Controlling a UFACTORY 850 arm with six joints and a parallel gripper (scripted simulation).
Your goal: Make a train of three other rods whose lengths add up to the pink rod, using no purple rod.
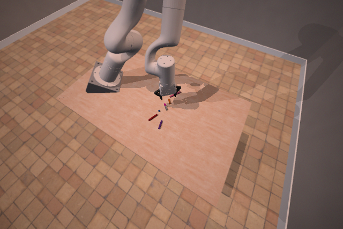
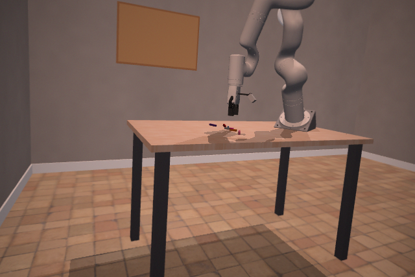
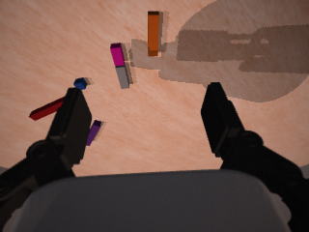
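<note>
My gripper is now 10 mm to the right of the orange rod and 90 mm above it. From my hand the other things lie so: pink rod (10 mm behind, 90 mm to the left, 90 mm below); magenta rod (10 mm behind, 30 mm to the right, 90 mm below); grey rod (10 mm ahead, 40 mm to the right, 90 mm below).
</note>
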